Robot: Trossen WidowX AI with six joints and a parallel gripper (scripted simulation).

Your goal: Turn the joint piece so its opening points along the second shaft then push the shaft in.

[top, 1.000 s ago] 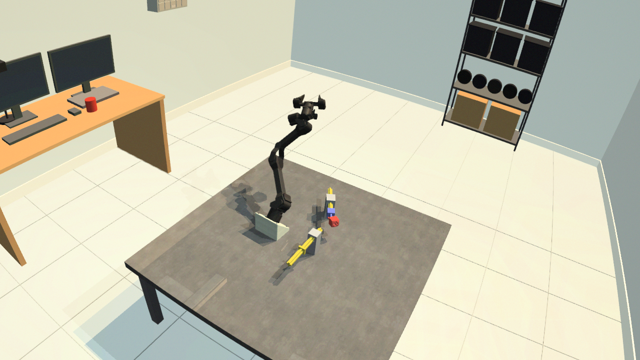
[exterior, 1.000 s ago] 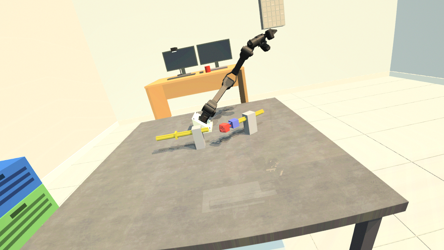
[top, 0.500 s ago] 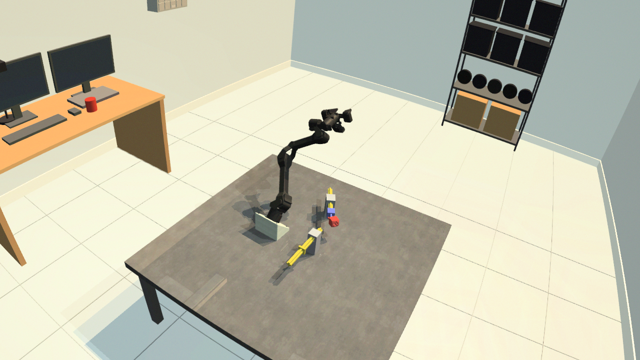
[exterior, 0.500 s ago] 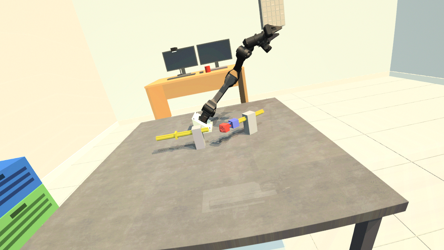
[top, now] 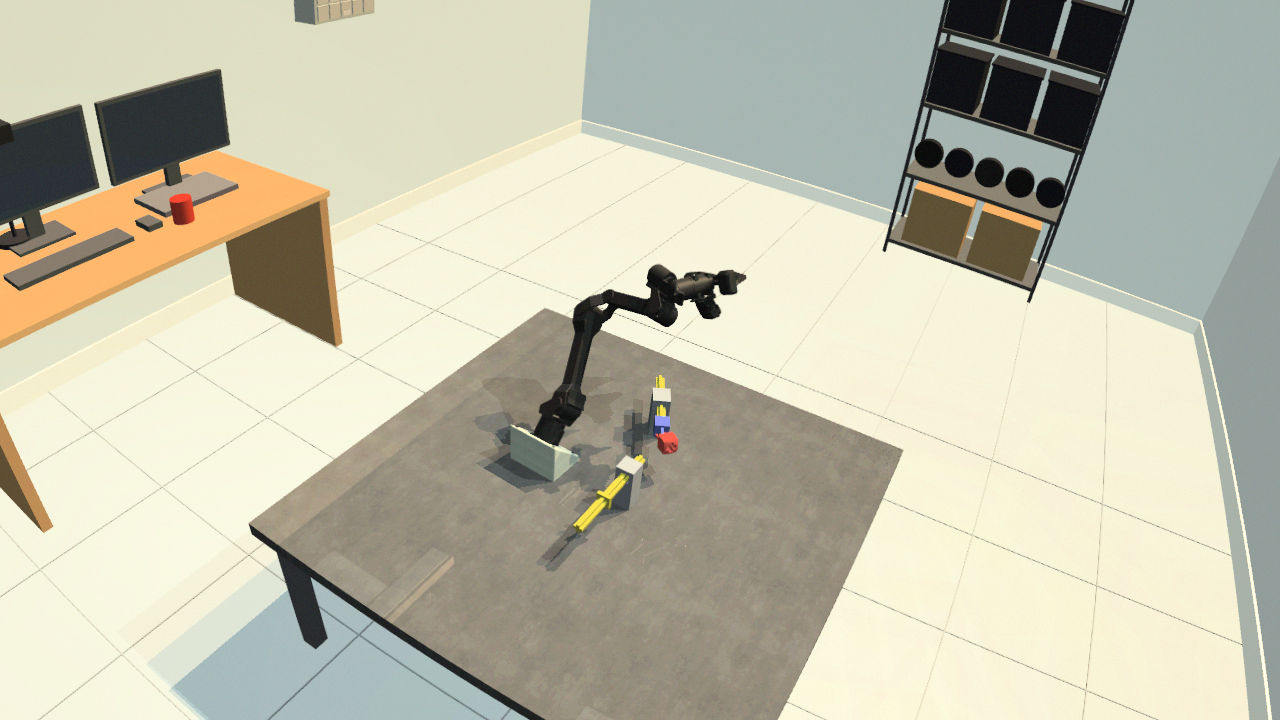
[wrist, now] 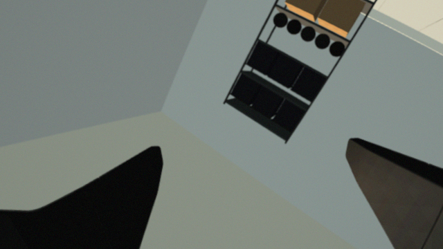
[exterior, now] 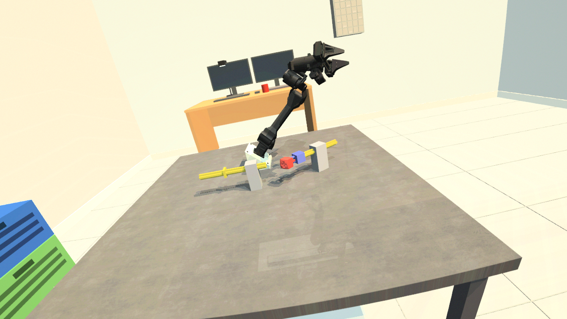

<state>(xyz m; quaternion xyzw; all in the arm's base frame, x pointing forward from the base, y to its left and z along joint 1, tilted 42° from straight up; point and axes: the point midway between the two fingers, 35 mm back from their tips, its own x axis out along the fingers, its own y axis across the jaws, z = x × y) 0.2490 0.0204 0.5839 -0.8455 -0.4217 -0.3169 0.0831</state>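
Now: the red square joint piece 37 cm below my gripper tip and 29 cm to the right of it.
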